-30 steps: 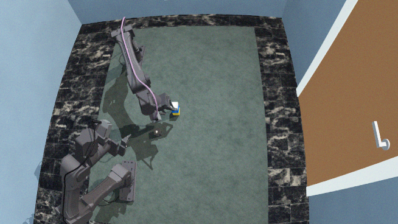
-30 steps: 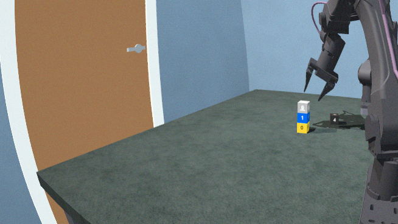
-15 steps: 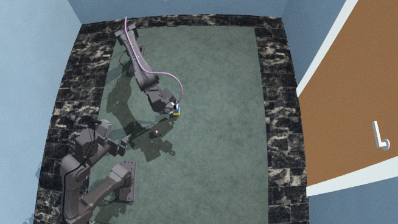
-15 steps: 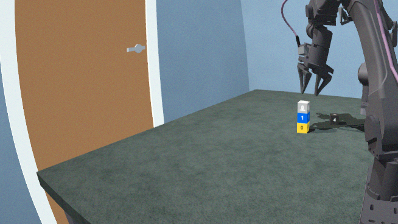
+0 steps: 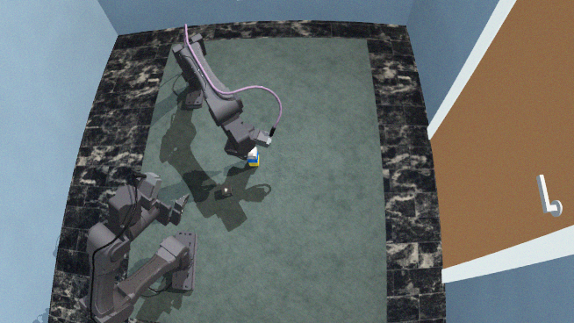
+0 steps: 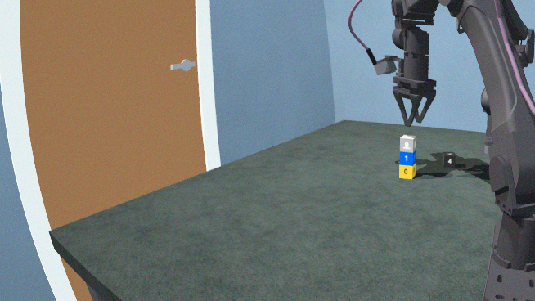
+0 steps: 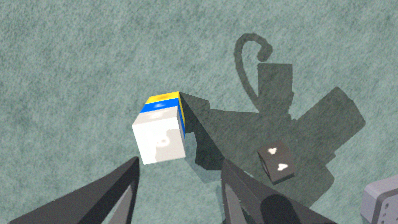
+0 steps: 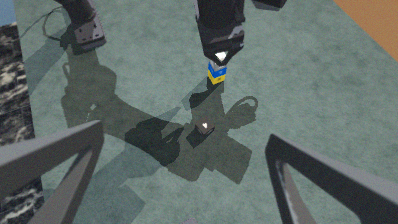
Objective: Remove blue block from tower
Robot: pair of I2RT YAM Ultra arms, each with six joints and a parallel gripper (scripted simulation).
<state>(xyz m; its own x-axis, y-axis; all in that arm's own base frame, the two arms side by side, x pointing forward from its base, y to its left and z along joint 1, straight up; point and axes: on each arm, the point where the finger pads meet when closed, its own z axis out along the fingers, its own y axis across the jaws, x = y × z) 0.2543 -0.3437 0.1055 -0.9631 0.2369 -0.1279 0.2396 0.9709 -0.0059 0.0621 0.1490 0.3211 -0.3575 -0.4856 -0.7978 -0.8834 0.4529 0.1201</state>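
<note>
Right now my left hand is 50 mm above the white block, 10 mm to the right of it and 10 mm short of it. From my left hand the other things lie so: yellow block marked 0 (110 mm below, 10 mm to the left, 10 mm ahead); blue block showing 1 (80 mm below, 10 mm to the left, 10 mm ahead); small dark block showing 4 (110 mm below, 100 mm to the right, 80 mm behind).
Right now my right hand is 300 mm above the blue block showing 1, 210 mm to the right of it and 170 mm short of it. The rest, counted from my right hand: yellow block marked 0: 330 mm below, 210 mm to the left, 170 mm ahead; then white block: 270 mm below, 210 mm to the left, 170 mm ahead; then small dark block showing 4: 330 mm below, 100 mm to the left, 70 mm ahead.
</note>
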